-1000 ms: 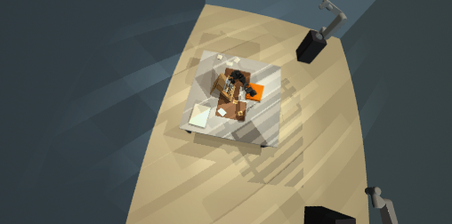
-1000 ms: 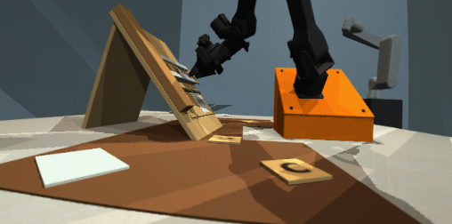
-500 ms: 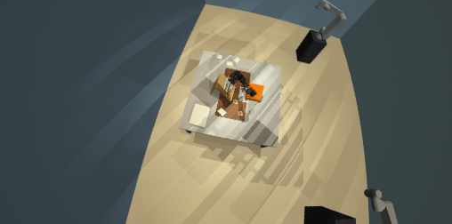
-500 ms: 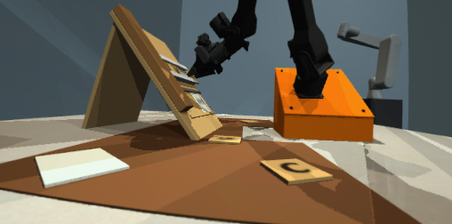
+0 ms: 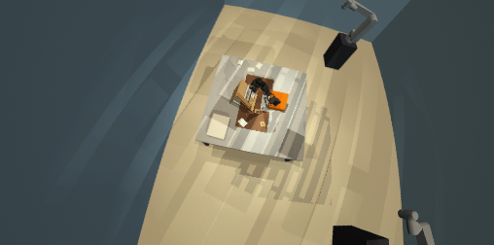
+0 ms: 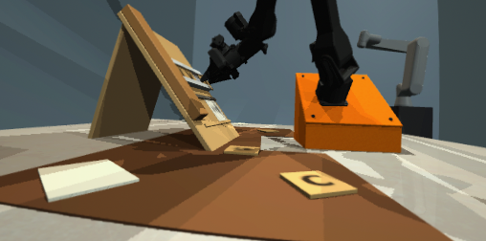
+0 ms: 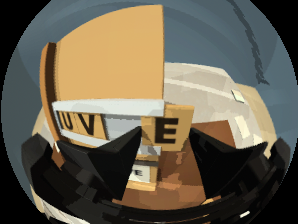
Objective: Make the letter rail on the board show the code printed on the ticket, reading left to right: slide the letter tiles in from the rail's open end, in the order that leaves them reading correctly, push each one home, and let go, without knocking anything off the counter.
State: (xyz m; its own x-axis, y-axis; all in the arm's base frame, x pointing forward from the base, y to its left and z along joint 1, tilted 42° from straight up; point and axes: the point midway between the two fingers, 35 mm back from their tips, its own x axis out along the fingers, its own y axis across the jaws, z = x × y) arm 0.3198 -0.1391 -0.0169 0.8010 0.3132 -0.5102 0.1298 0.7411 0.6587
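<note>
Right now my gripper tip is 110 mm to the right of the tan tile marked v and 10 mm short of it. Round my gripper tip: u tile 160 mm to the left, 20 mm ahead; brown mat 160 mm below, 150 mm behind, 110 mm to the left; e tile right at my gripper tip.
</note>
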